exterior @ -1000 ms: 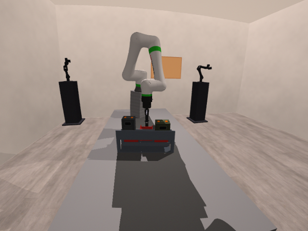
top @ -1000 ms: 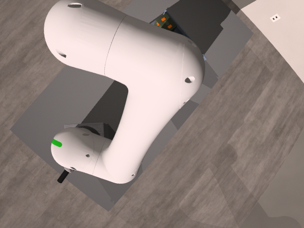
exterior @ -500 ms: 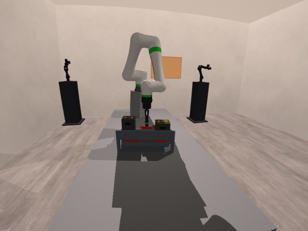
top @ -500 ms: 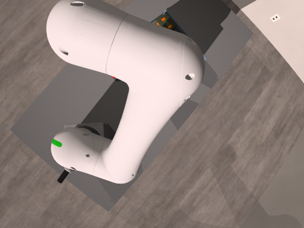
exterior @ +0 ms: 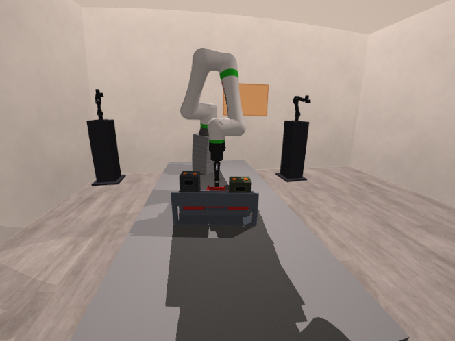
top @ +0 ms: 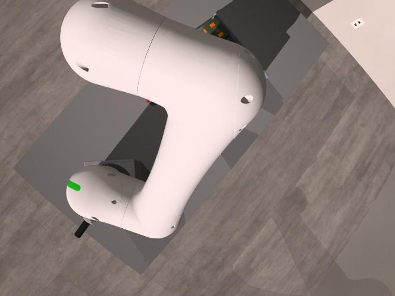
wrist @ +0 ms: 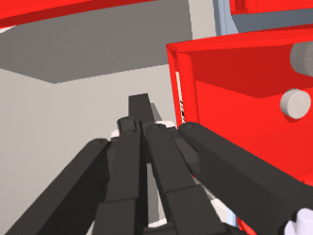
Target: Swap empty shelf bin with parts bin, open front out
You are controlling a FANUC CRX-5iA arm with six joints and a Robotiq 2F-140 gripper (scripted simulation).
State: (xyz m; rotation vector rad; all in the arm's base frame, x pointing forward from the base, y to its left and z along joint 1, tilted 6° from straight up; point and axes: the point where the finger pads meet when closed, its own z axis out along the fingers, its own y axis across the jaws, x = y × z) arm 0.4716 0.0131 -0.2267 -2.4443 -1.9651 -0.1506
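Right now the grey shelf is 20 cm ahead of my hand, 4 cm to the right of it and 1 cm above it. Round my hand: grey disc 16 cm ahead, 1 cm to the right, 3 cm below; grey part 22 cm ahead, 5 cm to the left, 3 cm below.
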